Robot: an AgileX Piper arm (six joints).
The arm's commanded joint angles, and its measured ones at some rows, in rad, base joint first. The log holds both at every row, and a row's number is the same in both.
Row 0, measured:
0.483 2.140 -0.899 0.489 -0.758 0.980
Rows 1 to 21, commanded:
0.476 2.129 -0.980 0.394 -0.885 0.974
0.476 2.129 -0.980 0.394 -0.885 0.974
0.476 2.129 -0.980 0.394 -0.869 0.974
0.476 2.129 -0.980 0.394 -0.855 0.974
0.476 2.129 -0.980 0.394 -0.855 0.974
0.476 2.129 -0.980 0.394 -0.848 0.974
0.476 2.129 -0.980 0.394 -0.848 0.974
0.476 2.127 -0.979 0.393 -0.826 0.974
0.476 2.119 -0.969 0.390 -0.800 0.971
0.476 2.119 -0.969 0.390 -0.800 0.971
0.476 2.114 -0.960 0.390 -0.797 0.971
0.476 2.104 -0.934 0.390 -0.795 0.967
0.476 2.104 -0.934 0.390 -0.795 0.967
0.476 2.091 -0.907 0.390 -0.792 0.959
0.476 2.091 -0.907 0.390 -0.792 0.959
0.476 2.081 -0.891 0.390 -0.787 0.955
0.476 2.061 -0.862 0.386 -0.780 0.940
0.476 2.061 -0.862 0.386 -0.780 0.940
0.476 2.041 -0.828 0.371 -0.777 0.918
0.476 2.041 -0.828 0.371 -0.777 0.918
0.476 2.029 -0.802 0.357 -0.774 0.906
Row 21, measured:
0.476 2.075 -0.837 0.419 -0.739 0.951
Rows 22 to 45, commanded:
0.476 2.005 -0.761 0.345 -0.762 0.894
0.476 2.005 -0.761 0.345 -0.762 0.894
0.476 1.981 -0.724 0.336 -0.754 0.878
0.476 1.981 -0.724 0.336 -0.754 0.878
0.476 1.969 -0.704 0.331 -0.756 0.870
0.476 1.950 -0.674 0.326 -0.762 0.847
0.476 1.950 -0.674 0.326 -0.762 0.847
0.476 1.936 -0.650 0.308 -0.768 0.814
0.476 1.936 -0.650 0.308 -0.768 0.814
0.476 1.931 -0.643 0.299 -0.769 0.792
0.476 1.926 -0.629 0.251 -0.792 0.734
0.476 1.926 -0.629 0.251 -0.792 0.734
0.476 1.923 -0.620 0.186 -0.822 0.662
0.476 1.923 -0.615 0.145 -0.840 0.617
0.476 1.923 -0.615 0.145 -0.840 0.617
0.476 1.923 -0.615 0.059 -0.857 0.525
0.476 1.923 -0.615 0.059 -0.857 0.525
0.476 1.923 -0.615 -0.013 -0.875 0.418
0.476 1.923 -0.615 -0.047 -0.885 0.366
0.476 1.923 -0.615 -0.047 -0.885 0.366
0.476 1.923 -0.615 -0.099 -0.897 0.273
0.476 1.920 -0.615 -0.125 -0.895 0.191
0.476 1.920 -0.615 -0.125 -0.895 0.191
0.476 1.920 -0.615 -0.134 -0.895 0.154
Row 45, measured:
0.477 1.938 -0.616 -0.082 -0.880 0.285
